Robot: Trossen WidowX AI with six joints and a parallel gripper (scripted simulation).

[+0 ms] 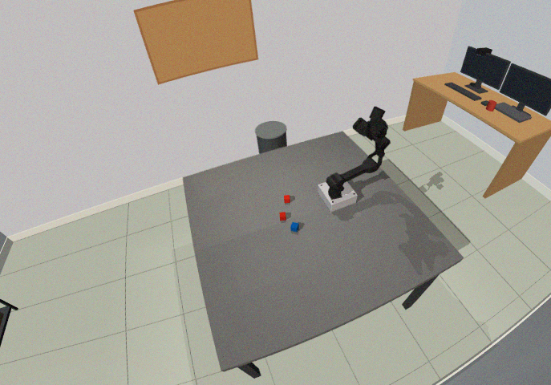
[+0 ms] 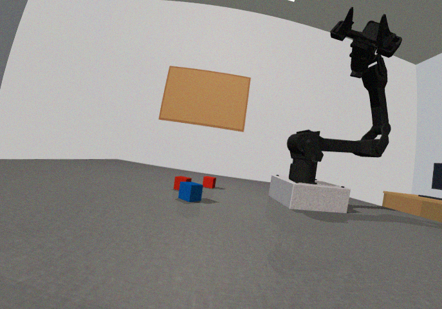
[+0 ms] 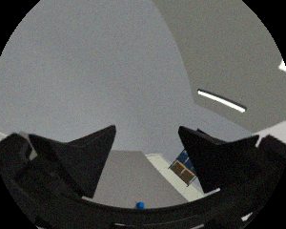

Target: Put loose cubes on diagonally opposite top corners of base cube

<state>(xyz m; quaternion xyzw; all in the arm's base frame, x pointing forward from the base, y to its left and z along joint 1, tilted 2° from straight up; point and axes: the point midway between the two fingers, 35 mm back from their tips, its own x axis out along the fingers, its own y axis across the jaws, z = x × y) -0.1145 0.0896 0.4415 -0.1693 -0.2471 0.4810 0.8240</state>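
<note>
Right now my gripper tip is 49 cm above the blue cube and 36 cm short of it. The rest, counted from my gripper tip: red cube (50 cm below, 36 cm ahead, 22 cm to the right).
</note>
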